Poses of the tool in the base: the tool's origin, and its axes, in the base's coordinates. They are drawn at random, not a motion.
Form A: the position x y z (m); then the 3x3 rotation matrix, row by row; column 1 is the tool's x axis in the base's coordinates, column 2 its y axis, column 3 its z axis. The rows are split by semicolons.
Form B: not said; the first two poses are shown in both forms.
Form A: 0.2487 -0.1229 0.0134; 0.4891 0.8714 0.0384; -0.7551 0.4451 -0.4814; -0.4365 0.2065 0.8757
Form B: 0.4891 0.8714 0.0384 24.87; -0.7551 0.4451 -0.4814 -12.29; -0.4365 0.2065 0.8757 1.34; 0 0 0 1
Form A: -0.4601 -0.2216 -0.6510; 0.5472 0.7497 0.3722; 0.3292 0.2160 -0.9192; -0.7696 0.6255 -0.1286
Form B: 0.5472 0.7497 0.3722 -46.01; 0.3292 0.2160 -0.9192 -22.16; -0.7696 0.6255 -0.1286 -65.10; 0 0 0 1
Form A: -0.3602 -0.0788 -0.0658; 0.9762 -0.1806 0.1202; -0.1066 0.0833 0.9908; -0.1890 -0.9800 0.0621
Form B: 0.9762 -0.1806 0.1202 -36.02; -0.1066 0.0833 0.9908 -7.88; -0.1890 -0.9800 0.0621 -6.58; 0 0 0 1
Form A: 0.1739 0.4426 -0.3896; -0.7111 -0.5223 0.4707; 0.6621 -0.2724 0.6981; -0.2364 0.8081 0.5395
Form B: -0.7111 -0.5223 0.4707 17.39; 0.6621 -0.2724 0.6981 44.26; -0.2364 0.8081 0.5395 -38.96; 0 0 0 1
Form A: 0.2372 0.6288 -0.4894; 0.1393 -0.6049 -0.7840; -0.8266 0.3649 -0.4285; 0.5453 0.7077 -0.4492
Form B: 0.1393 -0.6049 -0.7840 23.72; -0.8266 0.3649 -0.4285 62.88; 0.5453 0.7077 -0.4492 -48.94; 0 0 0 1
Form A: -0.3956 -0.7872 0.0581; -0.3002 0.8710 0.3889; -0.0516 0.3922 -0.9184; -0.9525 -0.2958 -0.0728
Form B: -0.3002 0.8710 0.3889 -39.56; -0.0516 0.3922 -0.9184 -78.72; -0.9525 -0.2958 -0.0728 5.81; 0 0 0 1
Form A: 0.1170 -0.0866 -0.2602; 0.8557 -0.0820 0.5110; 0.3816 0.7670 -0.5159; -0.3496 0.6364 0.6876
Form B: 0.8557 -0.0820 0.5110 11.70; 0.3816 0.7670 -0.5159 -8.66; -0.3496 0.6364 0.6876 -26.02; 0 0 0 1
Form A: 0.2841 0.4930 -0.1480; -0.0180 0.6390 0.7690; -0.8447 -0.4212 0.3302; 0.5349 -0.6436 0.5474
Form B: -0.0180 0.6390 0.7690 28.41; -0.8447 -0.4212 0.3302 49.30; 0.5349 -0.6436 0.5474 -14.80; 0 0 0 1
